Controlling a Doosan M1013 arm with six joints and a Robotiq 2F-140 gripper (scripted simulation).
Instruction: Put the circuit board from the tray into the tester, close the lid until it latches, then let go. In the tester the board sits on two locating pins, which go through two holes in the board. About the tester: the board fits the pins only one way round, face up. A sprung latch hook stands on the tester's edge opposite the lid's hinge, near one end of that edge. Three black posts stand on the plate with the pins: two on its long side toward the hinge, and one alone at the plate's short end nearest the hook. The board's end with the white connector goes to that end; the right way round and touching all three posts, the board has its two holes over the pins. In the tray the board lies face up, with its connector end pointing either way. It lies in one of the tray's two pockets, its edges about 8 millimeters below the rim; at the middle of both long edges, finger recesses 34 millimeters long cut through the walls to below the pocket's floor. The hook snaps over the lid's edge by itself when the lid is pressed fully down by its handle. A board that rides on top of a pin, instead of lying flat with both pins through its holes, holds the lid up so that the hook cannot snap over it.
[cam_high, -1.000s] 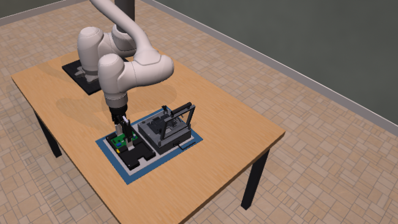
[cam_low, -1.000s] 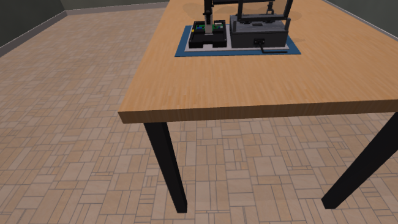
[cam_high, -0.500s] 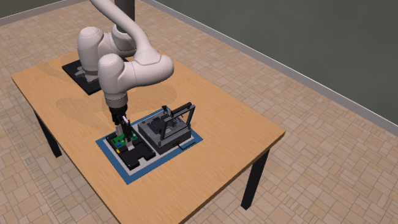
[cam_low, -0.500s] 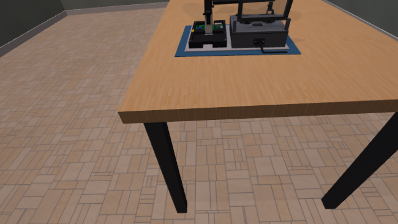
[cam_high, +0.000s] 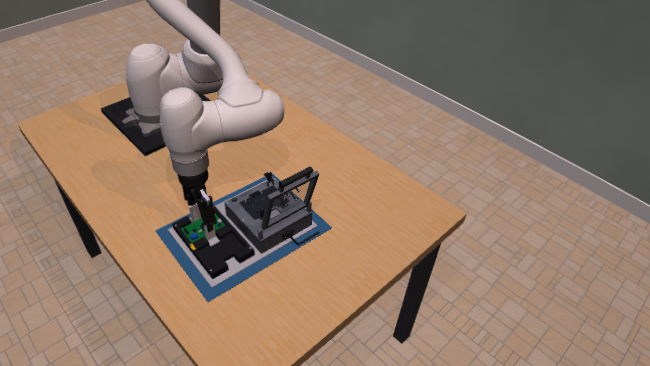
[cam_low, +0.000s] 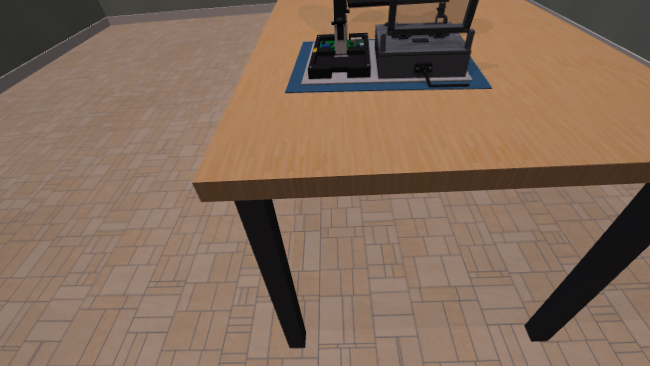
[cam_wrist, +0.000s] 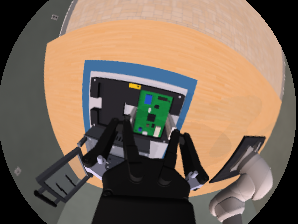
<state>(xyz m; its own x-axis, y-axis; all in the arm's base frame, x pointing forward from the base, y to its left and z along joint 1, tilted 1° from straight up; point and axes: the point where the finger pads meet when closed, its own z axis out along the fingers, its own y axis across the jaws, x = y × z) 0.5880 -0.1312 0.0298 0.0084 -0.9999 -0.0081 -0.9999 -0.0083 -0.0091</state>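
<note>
My gripper is now 20 mm above the green circuit board. Also, from my hand: latch hook: 230 mm to the left, 50 mm above; then lid: 180 mm ahead, 170 mm to the left, 140 mm above.
</note>
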